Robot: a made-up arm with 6 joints. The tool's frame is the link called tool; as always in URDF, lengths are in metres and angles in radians. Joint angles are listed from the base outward.
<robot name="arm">
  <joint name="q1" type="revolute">
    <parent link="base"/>
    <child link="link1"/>
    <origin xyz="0 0 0.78" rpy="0 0 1.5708"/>
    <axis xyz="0 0 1"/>
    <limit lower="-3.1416" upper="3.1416"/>
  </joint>
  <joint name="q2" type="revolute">
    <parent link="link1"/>
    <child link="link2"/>
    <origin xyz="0 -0.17 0" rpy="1.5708 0 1.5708"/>
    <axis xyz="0 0 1"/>
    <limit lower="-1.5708" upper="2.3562"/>
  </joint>
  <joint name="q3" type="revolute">
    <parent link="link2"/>
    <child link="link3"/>
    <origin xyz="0 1.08 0" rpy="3.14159 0 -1.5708"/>
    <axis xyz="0 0 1"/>
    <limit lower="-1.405" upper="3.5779"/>
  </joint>
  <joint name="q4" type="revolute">
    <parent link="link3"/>
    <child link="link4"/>
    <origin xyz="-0.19 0 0" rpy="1.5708 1.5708 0"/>
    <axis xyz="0 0 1"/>
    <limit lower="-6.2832" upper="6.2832"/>
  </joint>
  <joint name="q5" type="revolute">
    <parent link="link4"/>
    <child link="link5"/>
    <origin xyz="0 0 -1.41" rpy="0 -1.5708 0"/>
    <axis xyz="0 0 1"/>
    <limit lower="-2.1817" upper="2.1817"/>
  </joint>
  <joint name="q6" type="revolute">
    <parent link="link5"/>
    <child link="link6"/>
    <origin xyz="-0.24 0 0" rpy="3.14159 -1.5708 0"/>
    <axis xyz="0 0 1"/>
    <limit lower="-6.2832" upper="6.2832"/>
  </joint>
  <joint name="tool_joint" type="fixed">
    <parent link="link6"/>
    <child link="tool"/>
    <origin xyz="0 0 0" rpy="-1.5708 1.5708 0"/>
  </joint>
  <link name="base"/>
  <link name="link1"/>
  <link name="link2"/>
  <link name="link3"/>
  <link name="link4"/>
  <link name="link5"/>
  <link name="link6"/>
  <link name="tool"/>
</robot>
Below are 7 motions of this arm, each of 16 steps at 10 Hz.
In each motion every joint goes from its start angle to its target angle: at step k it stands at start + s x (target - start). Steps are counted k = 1, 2, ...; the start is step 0. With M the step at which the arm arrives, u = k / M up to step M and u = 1 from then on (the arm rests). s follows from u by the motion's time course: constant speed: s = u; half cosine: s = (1 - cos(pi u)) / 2; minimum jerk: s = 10 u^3 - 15 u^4 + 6 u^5.
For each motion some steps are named. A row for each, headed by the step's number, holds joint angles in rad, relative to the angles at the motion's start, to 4 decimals.
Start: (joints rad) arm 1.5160 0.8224 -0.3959 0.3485 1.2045 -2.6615
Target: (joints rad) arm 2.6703 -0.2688 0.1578 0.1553 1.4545 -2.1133
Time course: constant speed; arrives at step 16
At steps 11, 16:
11: 0.7936 -0.7502 0.3807 -0.1328 0.1719 0.3769
16: 1.1543 -1.0912 0.5537 -0.1932 0.2500 0.5482

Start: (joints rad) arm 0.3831 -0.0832 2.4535 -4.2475 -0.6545 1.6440
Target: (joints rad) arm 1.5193 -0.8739 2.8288 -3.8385 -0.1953 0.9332
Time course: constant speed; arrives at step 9
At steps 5, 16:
5: 0.6312 -0.4393 0.2085 0.2272 0.2551 -0.3949
16: 1.1362 -0.7907 0.3753 0.4090 0.4592 -0.7108

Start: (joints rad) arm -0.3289 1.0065 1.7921 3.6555 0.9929 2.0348
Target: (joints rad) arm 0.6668 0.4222 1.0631 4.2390 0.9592 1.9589
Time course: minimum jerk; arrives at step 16
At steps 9, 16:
9: 0.6133 -0.3599 -0.4490 0.3594 -0.0208 -0.0468
16: 0.9957 -0.5843 -0.7290 0.5835 -0.0337 -0.0759

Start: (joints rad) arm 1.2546 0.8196 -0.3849 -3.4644 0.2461 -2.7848
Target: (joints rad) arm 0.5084 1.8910 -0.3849 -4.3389 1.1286 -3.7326
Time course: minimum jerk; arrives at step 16
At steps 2, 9, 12, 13, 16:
2: -0.0120 0.0172 0.0000 -0.0140 0.0142 -0.0152
9: -0.4596 0.6600 0.0000 -0.5387 0.5436 -0.5838
12: -0.6690 0.9605 0.0000 -0.7840 0.7911 -0.8497
13: -0.7098 1.0191 0.0000 -0.8319 0.8395 -0.9016
16: -0.7462 1.0714 0.0000 -0.8745 0.8825 -0.9478

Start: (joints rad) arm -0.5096 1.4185 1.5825 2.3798 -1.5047 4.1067
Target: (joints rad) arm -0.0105 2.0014 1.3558 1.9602 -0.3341 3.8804
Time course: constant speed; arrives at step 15
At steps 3, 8, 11, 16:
3: 0.0998 0.1166 -0.0453 -0.0839 0.2341 -0.0453
8: 0.2662 0.3109 -0.1209 -0.2238 0.6243 -0.1207
11: 0.3660 0.4275 -0.1662 -0.3077 0.8584 -0.1660
16: 0.4991 0.5829 -0.2267 -0.4196 1.1706 -0.2263

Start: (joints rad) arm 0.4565 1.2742 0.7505 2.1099 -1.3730 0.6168
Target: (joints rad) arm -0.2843 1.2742 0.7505 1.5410 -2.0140 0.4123
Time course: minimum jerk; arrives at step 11
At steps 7, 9, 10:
7: -0.5506 0.0000 0.0000 -0.4229 -0.4764 -0.1520
9: -0.7075 0.0000 0.0000 -0.5434 -0.6122 -0.1953
10: -0.7360 0.0000 0.0000 -0.5652 -0.6368 -0.2032

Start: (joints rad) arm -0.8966 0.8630 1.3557 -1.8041 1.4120 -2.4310
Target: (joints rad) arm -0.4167 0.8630 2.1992 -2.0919 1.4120 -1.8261
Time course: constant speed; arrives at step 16
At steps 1, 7, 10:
1: 0.0300 0.0000 0.0527 -0.0180 0.0000 0.0378
7: 0.2100 0.0000 0.3690 -0.1259 0.0000 0.2646
10: 0.2999 0.0000 0.5272 -0.1799 0.0000 0.3781

